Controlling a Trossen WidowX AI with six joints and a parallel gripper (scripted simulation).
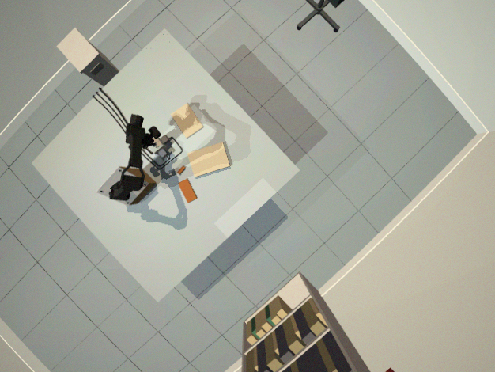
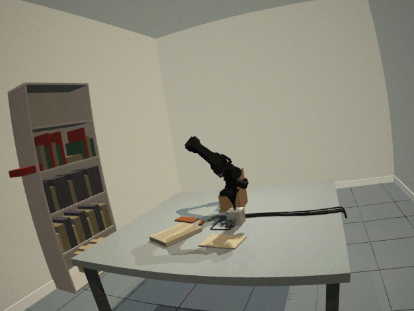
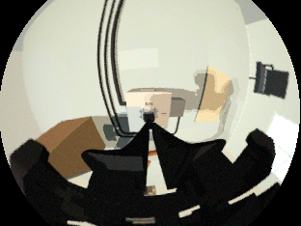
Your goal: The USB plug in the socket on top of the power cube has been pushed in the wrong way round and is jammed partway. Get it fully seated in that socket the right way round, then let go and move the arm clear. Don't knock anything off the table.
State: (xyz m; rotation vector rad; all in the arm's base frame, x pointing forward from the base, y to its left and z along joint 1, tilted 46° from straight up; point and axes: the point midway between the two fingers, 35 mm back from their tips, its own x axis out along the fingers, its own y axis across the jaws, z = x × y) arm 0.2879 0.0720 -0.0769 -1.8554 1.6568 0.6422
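Now: gripper tip 20 mm above the dark USB plug. The rest, counted from my gripper tip: small orange block (20 mm ahead, 210 mm to the right, 100 mm below); thin tan sheet (240 mm ahead, 20 mm to the left, 110 mm below); thick tan board (200 mm ahead, 270 mm to the right, 100 mm below).
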